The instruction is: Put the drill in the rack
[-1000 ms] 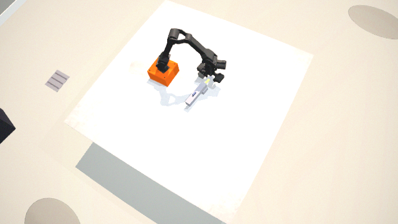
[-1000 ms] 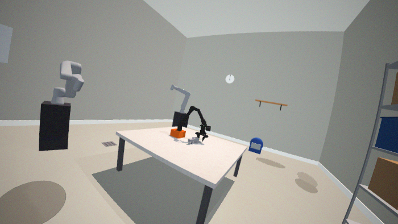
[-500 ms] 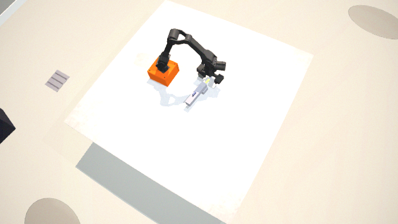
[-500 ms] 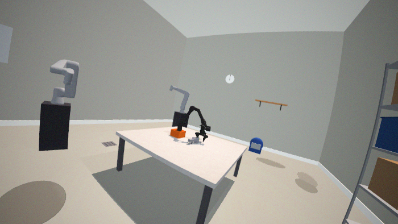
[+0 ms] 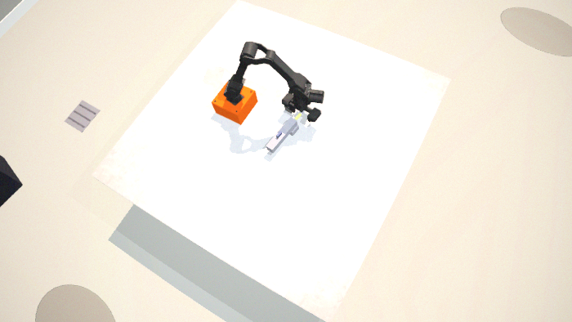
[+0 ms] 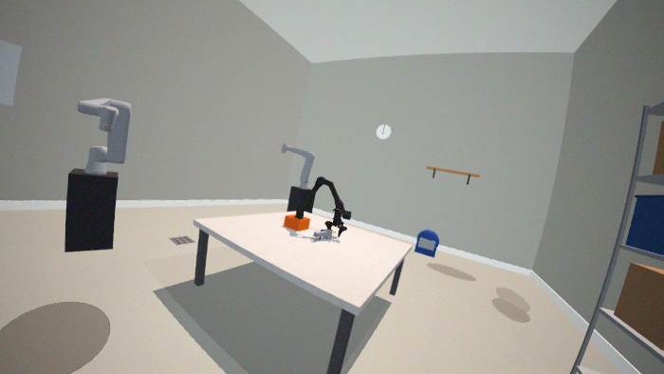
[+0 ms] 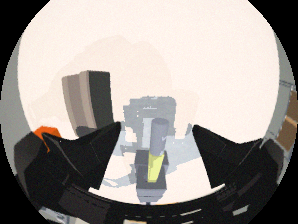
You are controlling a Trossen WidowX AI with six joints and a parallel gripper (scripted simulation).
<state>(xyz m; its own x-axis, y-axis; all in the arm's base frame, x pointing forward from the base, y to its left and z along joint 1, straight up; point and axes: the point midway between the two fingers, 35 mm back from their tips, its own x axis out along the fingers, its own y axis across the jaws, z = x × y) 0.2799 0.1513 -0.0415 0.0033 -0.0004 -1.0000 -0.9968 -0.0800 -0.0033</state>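
The grey-brown block lies 80 mm behind my gripper tip, 20 mm to the left of it and 10 mm above it. Round my gripper tip: pale grey fixture (140 mm to the right, 30 mm above, 10 mm ahead); then dark blue drill (170 mm to the right, 40 mm above, 10 mm ahead).
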